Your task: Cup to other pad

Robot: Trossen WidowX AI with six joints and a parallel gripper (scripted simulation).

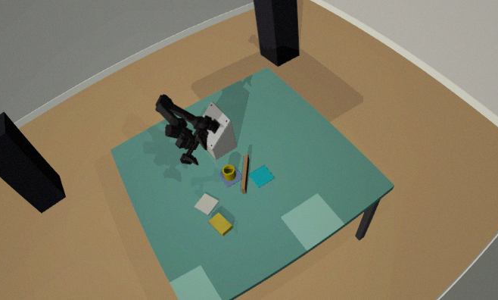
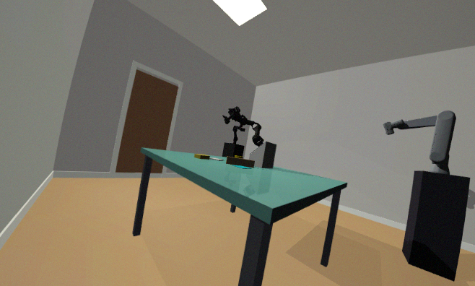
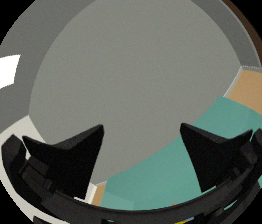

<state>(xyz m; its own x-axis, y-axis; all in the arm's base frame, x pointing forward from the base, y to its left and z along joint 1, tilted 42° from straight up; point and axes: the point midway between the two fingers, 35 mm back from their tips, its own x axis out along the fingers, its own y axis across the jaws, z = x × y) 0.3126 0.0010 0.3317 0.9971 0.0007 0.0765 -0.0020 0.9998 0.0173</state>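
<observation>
My gripper tip is now 390 mm above the yellow cup, 140 mm to the right of it and 120 mm past it. Also, from my gripper tip: wooden bar 410 mm below, 210 mm to the left, 60 mm behind; then white tile 430 mm below, 60 mm to the right, 50 mm behind; then yellow block 410 mm below, 110 mm ahead, 70 mm to the right.
</observation>
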